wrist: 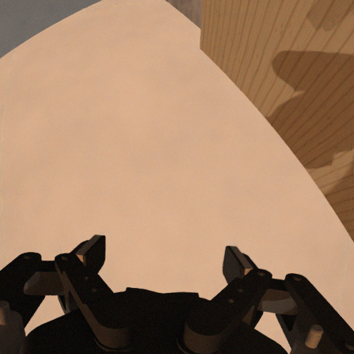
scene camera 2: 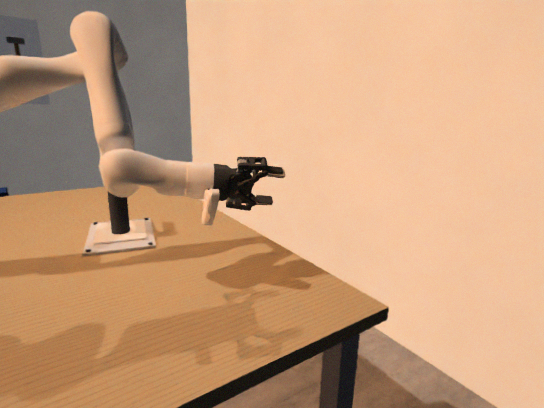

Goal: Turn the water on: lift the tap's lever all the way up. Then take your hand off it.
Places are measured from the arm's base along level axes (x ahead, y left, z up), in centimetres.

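Pixels of known places: gripper, fingertip midpoint: (scene camera 2: 278, 187).
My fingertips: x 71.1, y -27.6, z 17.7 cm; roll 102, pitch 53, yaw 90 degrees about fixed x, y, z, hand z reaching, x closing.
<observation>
Ahead of a thing's pixels: the offset from my fingertips to its top centre. "*": to the spot under its first point. Level surfaces: height alone.
A dark upright post {* dx -31.2, dy +34.3, dz -12.9 cm} (scene camera 2: 119, 214) stands on a white square base plate {* dx -38.6, dy +31.0, dz -19.4 cm} (scene camera 2: 91, 244) with dark corner bolts, on the left part of the table in scene camera 2. It looks like the lower part of the tap. Its upper part is hidden behind the arm, and no lever can be made out. The tap does not show in the wrist view. My gripper (scene camera 2: 271, 186) (wrist: 164, 253) is open, with its fingers wide apart and no object between them. It is above the table, to the right of the post in scene camera 2, pointing right.
The wooden table {dz -20.2 cm} (scene camera 2: 165, 295) (wrist: 240, 45) carries shadows of the arm and gripper. A pale wall (scene camera 2: 370, 125) (wrist: 140, 140) stands beyond the table's far right edge. My arm (scene camera 2: 107, 85) bends over the post. A small blue object (scene camera 2: 4, 191) shows at the left edge.
</observation>
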